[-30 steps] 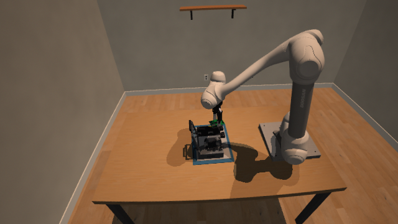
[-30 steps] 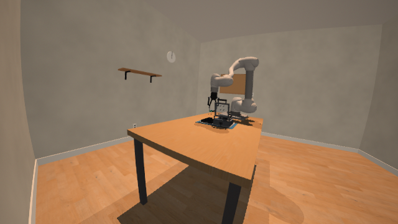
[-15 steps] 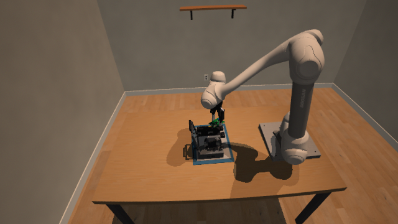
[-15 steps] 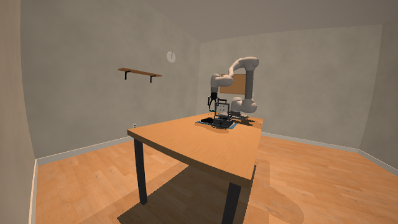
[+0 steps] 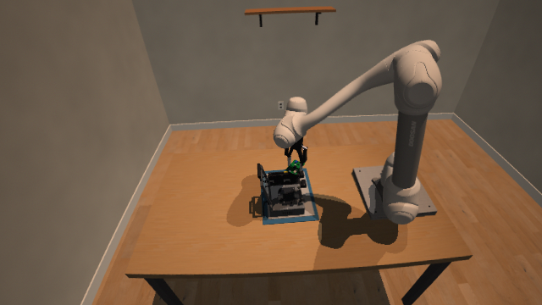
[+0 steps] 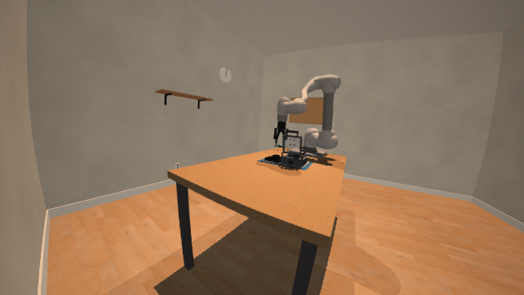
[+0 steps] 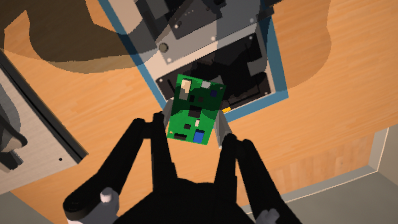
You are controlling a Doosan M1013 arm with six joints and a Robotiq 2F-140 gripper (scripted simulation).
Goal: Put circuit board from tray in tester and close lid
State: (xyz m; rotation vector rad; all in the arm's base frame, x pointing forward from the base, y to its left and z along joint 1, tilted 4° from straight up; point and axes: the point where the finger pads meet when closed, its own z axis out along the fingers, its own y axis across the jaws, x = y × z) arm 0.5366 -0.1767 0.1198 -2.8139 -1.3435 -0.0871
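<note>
Right now my hand is 2 cm above the green circuit board. From my hand the other things lie so: dark block (23 cm to the left, 5 cm below); tester lid (19 cm ahead, 17 cm to the left, 4 cm above).
</note>
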